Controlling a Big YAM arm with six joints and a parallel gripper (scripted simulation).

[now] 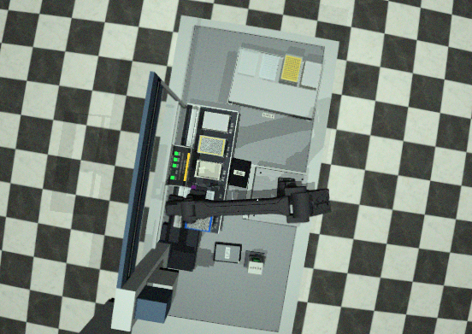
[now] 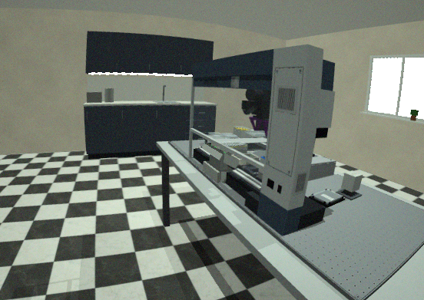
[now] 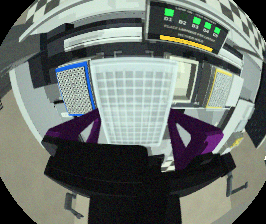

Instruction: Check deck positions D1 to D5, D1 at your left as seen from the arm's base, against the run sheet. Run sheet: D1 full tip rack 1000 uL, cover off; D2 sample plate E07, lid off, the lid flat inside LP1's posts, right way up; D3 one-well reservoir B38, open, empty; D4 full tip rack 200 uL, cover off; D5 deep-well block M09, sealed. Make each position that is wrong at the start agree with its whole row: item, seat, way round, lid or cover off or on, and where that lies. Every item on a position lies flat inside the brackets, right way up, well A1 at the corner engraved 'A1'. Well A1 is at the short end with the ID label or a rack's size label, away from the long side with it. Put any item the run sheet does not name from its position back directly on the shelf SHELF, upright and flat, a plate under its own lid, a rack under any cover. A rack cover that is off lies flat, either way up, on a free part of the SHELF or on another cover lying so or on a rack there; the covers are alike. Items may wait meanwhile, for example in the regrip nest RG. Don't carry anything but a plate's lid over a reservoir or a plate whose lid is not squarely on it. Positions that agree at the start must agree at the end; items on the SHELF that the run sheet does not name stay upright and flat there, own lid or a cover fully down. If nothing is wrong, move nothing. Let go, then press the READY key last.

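Now: the blue-framed tip rack 12 cm to the left of my hand and 11 cm below it. The rest, counted from my hand: cream reservoir (17 cm below, 12 cm to the right, 2 cm behind); clear rack cover (25 cm to the right, 12 cm below, 3 cm behind); clear plate (right at my hand).
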